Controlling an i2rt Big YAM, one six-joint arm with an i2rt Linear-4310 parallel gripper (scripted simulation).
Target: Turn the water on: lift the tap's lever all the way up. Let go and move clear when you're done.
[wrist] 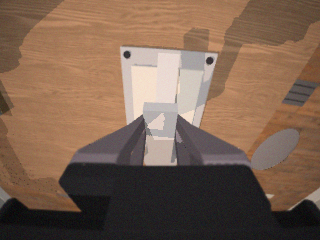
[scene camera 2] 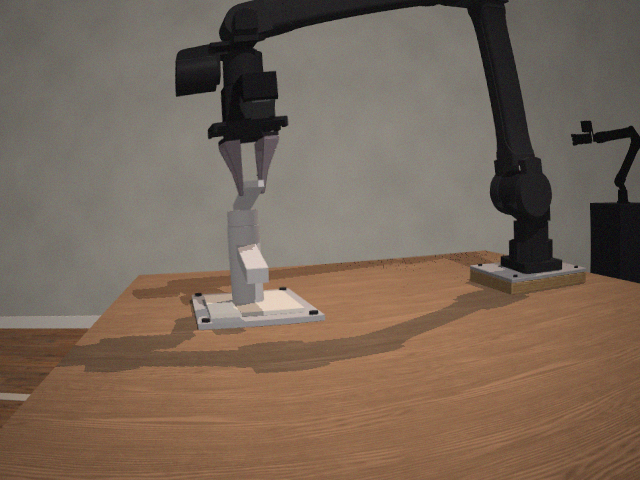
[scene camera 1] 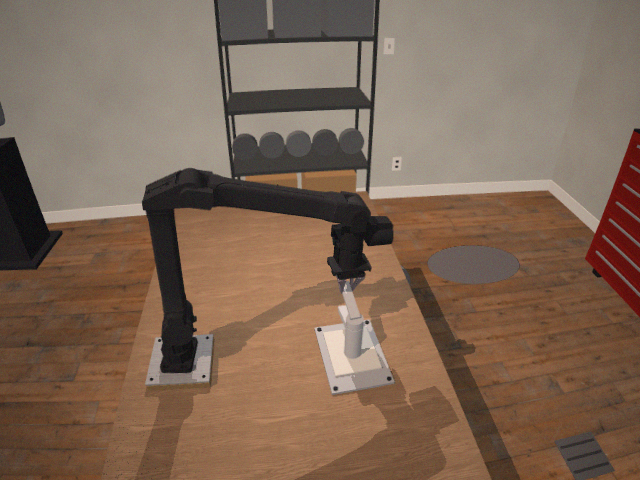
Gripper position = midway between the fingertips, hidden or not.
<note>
In view: the gripper (scene camera 2: pixel 251 194) and a tap lever (wrist: pixel 160 119).
The gripper is seen too in the wrist view (wrist: pixel 160 119) and in scene camera 1 (scene camera 1: pixel 345 291).
</note>
